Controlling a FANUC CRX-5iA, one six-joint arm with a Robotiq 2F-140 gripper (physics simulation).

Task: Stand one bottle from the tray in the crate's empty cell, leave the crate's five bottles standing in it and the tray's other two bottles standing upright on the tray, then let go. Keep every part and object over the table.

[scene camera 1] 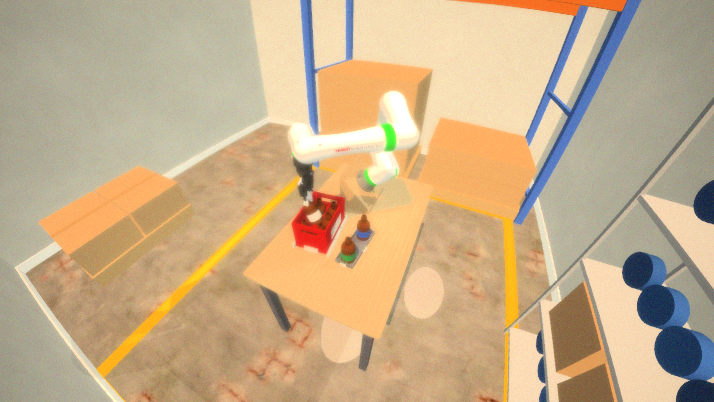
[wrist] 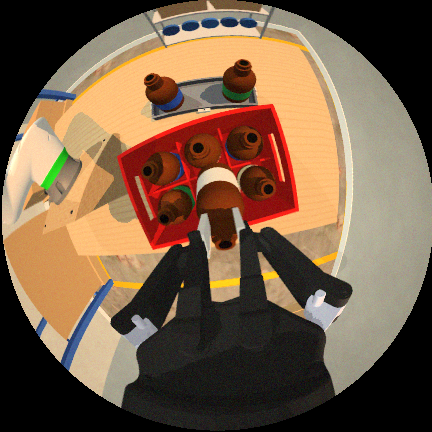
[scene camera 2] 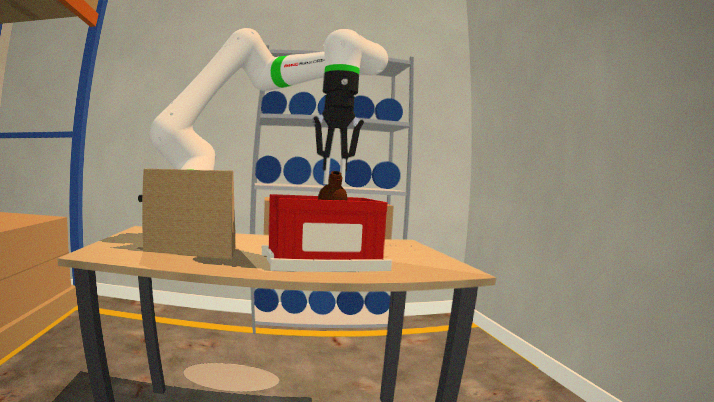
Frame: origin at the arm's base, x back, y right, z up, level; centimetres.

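Seen in the pictures: gripper, fingertip midpoint: (scene camera 1: 308, 203) (wrist: 221, 219) (scene camera 2: 333, 184); arm's base, link origin: (scene camera 1: 364, 181) (wrist: 67, 182) (scene camera 2: 187, 205).
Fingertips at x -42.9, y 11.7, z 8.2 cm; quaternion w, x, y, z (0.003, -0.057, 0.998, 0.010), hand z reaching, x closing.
Offsets run from my fingertips to a thing's top centre. "spot": to the spot under its first point. Level surfaces: height alone.
My gripper (scene camera 1: 308, 198) (scene camera 2: 335, 176) (wrist: 221, 219) is shut on the neck of a brown bottle with a white band @(dy -1.1, dx +0.1, dz +3.4 cm) (scene camera 1: 314, 214) (scene camera 2: 332, 192) (wrist: 220, 194). The bottle is at the middle cell of the row nearest the gripper in the red crate @(dy -5.4, dx +1.8, dz -3.6 cm) (scene camera 1: 307, 237) (scene camera 2: 285, 225) (wrist: 288, 196). Its neck and shoulder stand above the rim; its base is hidden. Five brown bottles, one of them at the far middle (wrist: 202, 150), stand in the other cells. A blue-banded bottle @(dy -27.3, dx +10.8, dz -5.2 cm) (scene camera 1: 363, 228) (wrist: 165, 95) and a green-banded bottle @(dy -27.7, dx -6.8, dz -5.2 cm) (scene camera 1: 348, 249) (wrist: 239, 84) stand upright on the grey tray @(spot: dy -28.4, dx +4.7, dz -20.6 cm) (wrist: 192, 93).
The crate sits on the table @(dz -21.2 cm) (scene camera 1: 300, 276) (scene camera 2: 430, 265) against white strips @(spot: dy +4.9, dx +0.3, dz -19.5 cm) (scene camera 2: 330, 265) at its base. A brown upright panel (scene camera 2: 187, 212) stands between the crate and the arm's base. The tray lies beside the crate, on the side away from the gripper in the wrist view.
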